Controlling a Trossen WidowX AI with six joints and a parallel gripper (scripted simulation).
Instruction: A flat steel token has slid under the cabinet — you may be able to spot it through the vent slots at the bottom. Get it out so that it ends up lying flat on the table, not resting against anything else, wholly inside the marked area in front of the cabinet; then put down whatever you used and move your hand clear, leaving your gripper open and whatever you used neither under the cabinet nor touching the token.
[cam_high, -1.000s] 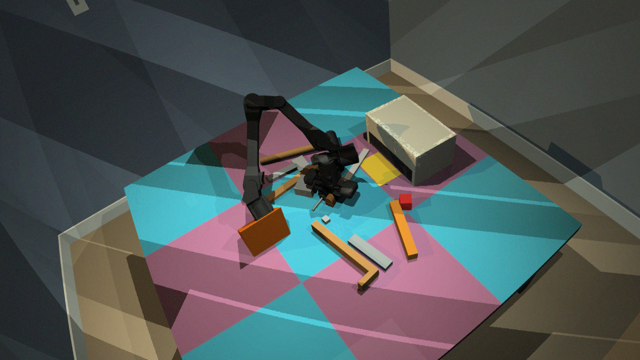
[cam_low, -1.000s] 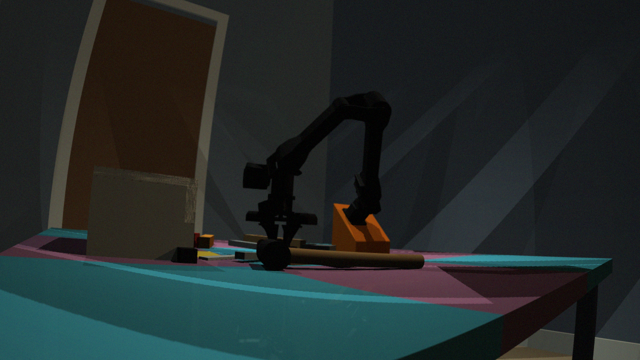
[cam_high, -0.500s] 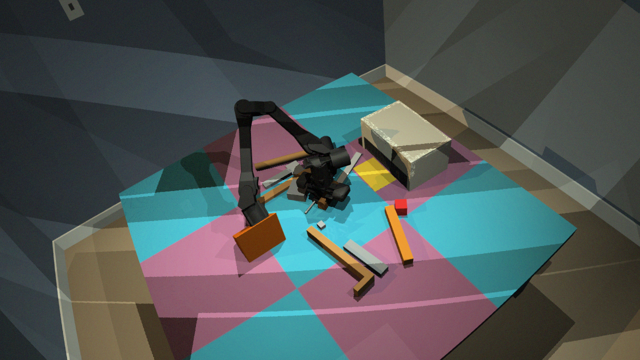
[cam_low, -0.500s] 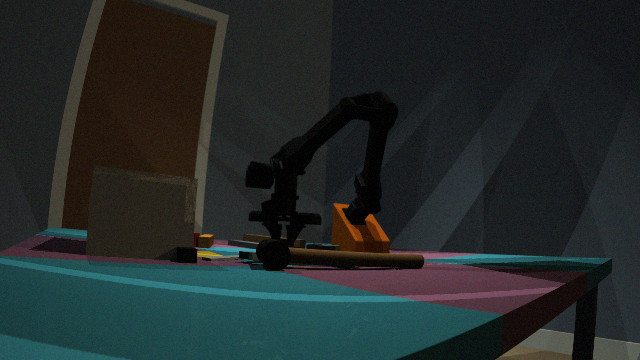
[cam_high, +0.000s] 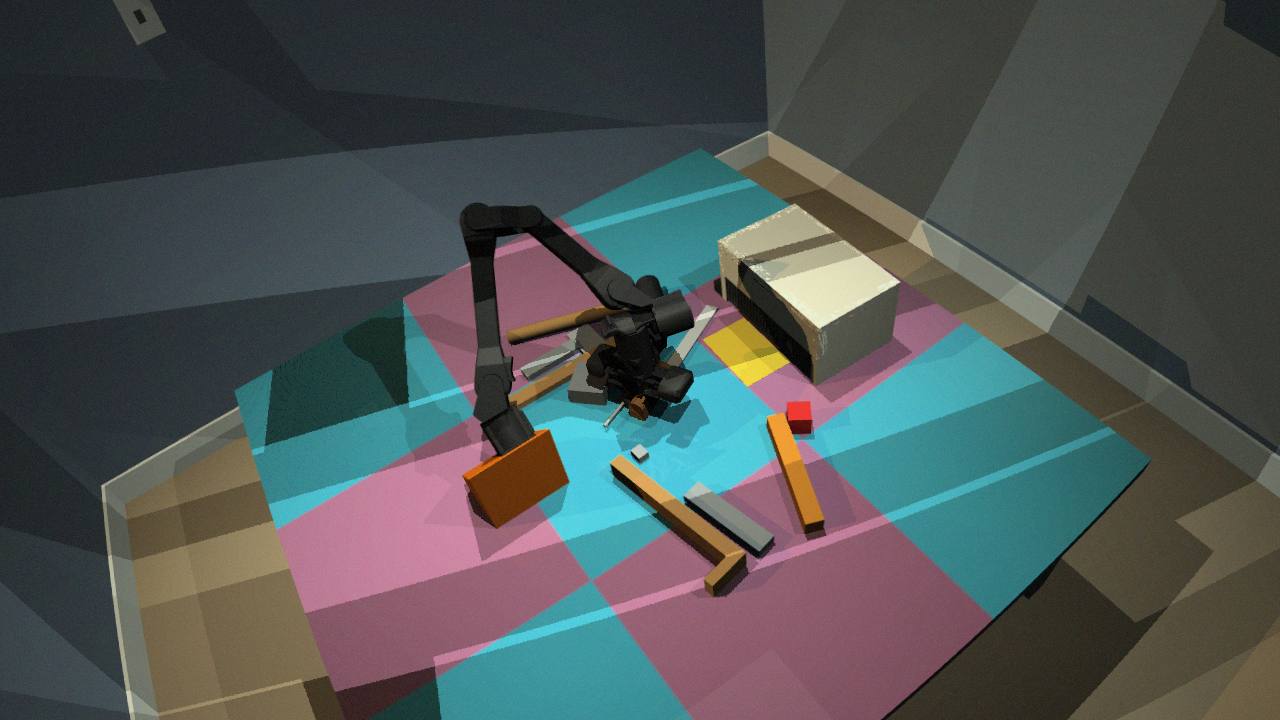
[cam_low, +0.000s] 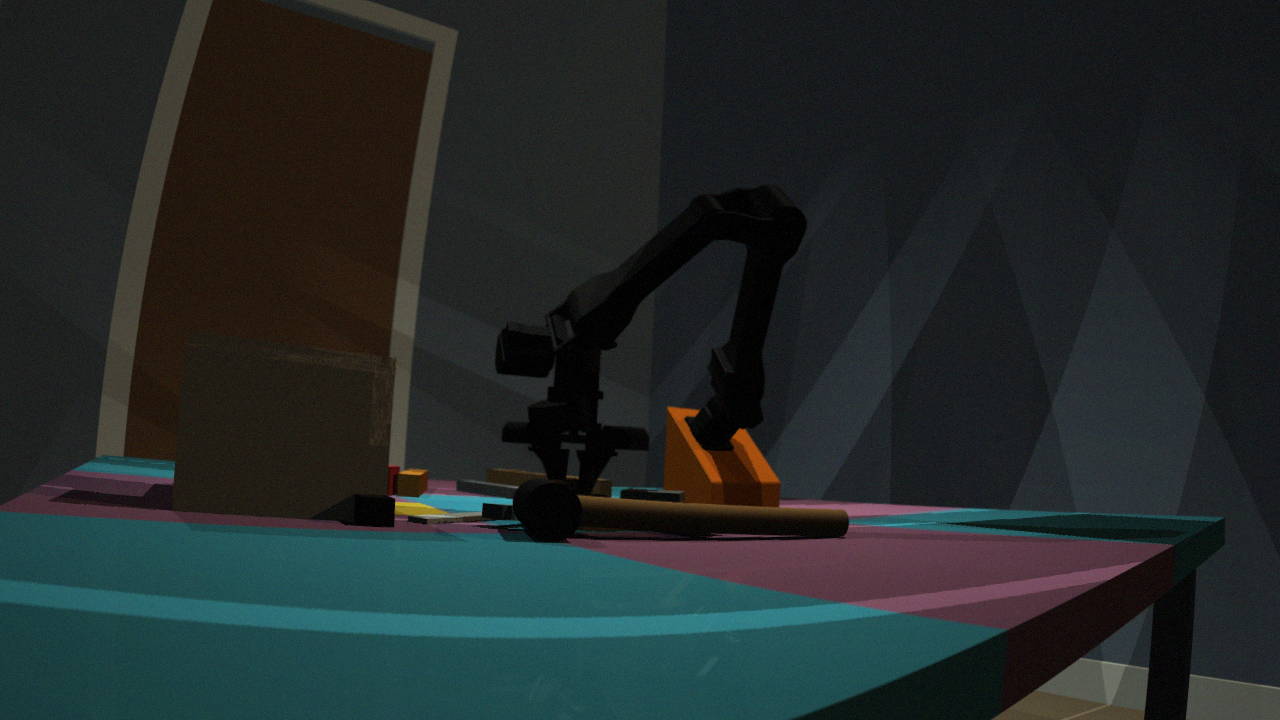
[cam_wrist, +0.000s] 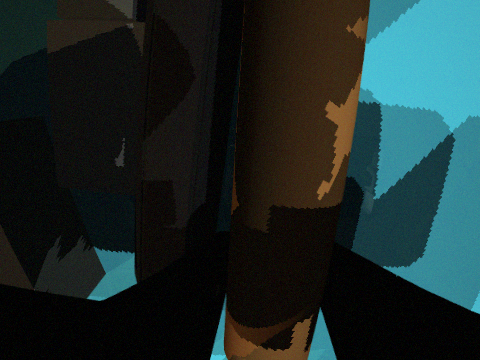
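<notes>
My gripper tip is now 100 mm to the right of the grey block, 50 mm past it and 10 mm below it. Also, from my gripper tip: screwdriver (30 mm to the left, 20 mm behind); long wooden stick (170 mm to the left, 50 mm behind); small grey cube (80 mm to the right, 70 mm behind).
</notes>
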